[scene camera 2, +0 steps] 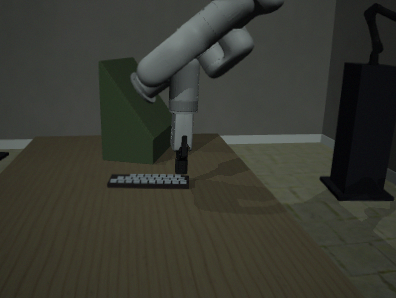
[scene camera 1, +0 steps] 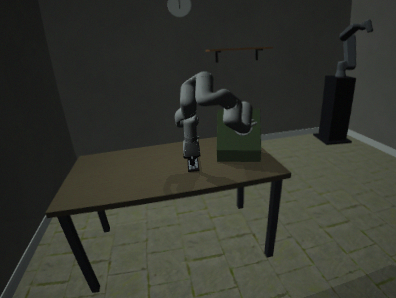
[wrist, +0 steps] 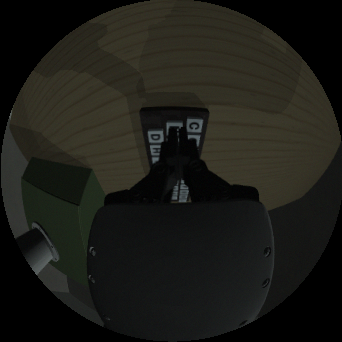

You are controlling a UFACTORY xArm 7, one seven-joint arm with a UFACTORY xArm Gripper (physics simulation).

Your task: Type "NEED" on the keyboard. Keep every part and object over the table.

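Where they show: gripper, fingertip midpoint: (scene camera 2: 181, 173) (scene camera 1: 192, 165) (wrist: 178, 138); arm's base, origin of the base link: (scene camera 2: 142, 88) (wrist: 44, 241).
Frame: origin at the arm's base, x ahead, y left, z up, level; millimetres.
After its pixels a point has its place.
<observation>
A small dark keyboard with white letter keys (scene camera 1: 193, 168) {x 348, y 155, z -200 mm} (scene camera 2: 148, 181) {x 365, y 63, z -202 mm} (wrist: 155, 120) {x 328, y 159, z -202 mm} lies on the wooden table (scene camera 1: 115, 175) {x 861, y 146, z -215 mm} (scene camera 2: 125, 240) {x 651, y 51, z -215 mm} (wrist: 250, 155) {x 480, y 103, z -215 mm}. My gripper (scene camera 1: 192, 161) {x 352, y 150, z -181 mm} (scene camera 2: 181, 171) {x 352, y 150, z -181 mm} (wrist: 178, 138) {x 352, y 150, z -181 mm} is shut and empty, pointing down at one end of the keyboard. In the wrist view its fingertips partly cover a key in the middle row, whose letter I cannot read. The D key (wrist: 155, 136) {x 328, y 141, z -197 mm} and H key (wrist: 154, 149) {x 325, y 121, z -197 mm} show to the left, the C key (wrist: 194, 125) {x 369, y 157, z -197 mm} to the right. Whether the tips touch a key, I cannot tell. The fingers and gripper body hide many keys.
A green sloped block (scene camera 1: 239, 154) {x 40, y 86, z -160 mm} (scene camera 2: 120, 130) {x 167, y -48, z -111 mm} (wrist: 57, 205) {x 127, y 63, z -117 mm} stands on the table beside the keyboard, with my arm's base mounted on its slope. The table's edge (scene camera 1: 170, 198) {x 483, y 406, z -241 mm} is in front. Off the table, another arm stands on a black pedestal (scene camera 1: 337, 107) (scene camera 2: 365, 130).
</observation>
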